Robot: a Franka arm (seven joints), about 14 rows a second.
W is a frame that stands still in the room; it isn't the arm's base.
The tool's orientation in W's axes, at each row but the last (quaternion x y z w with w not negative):
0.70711, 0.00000, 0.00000, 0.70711
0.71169, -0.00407, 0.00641, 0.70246
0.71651, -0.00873, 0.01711, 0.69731
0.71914, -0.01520, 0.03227, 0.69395
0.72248, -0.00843, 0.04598, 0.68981
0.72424, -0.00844, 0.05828, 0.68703
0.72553, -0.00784, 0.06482, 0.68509
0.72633, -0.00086, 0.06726, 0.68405
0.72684, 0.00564, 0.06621, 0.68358
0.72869, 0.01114, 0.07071, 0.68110
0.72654, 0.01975, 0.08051, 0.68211
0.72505, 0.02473, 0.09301, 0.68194
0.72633, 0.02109, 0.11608, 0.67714
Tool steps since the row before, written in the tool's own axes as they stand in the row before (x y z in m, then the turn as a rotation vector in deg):
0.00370, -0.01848, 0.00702, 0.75, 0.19, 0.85
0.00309, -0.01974, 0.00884, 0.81, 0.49, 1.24
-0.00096, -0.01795, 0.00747, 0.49, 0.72, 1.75
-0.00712, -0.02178, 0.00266, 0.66, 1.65, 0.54
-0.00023, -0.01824, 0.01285, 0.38, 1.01, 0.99
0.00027, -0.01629, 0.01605, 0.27, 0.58, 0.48
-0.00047, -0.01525, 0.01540, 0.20, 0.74, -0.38
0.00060, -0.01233, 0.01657, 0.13, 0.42, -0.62
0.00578, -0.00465, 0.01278, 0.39, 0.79, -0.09
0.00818, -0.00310, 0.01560, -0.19, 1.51, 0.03
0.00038, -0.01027, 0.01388, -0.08, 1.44, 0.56
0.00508, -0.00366, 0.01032, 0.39, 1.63, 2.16
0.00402, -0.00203, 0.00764, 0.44, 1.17, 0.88
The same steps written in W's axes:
0.00370, -0.00702, -0.01848, 0.75, -0.85, 0.19
0.00341, -0.00857, -0.01981, 0.81, -1.24, 0.49
-0.00021, -0.00699, -0.01817, 0.49, -1.76, 0.69
-0.00558, -0.00203, -0.02229, 0.56, -0.58, 1.67
0.00185, -0.01195, -0.01875, 0.36, -1.02, 0.99
0.00294, -0.01506, -0.01696, 0.25, -0.49, 0.58
0.00234, -0.01443, -0.01601, 0.09, 0.35, 0.78
0.00334, -0.01562, -0.01310, 0.03, 0.60, 0.46
0.00744, -0.01182, -0.00484, 0.31, 0.08, 0.83
0.01019, -0.01432, -0.00333, -0.31, -0.16, 1.48
0.00321, -0.01296, -0.01096, -0.12, -0.66, 1.39
0.00706, -0.00908, -0.00367, 0.60, -2.17, 1.55
0.00567, -0.00656, -0.00187, 0.45, -0.87, 1.17

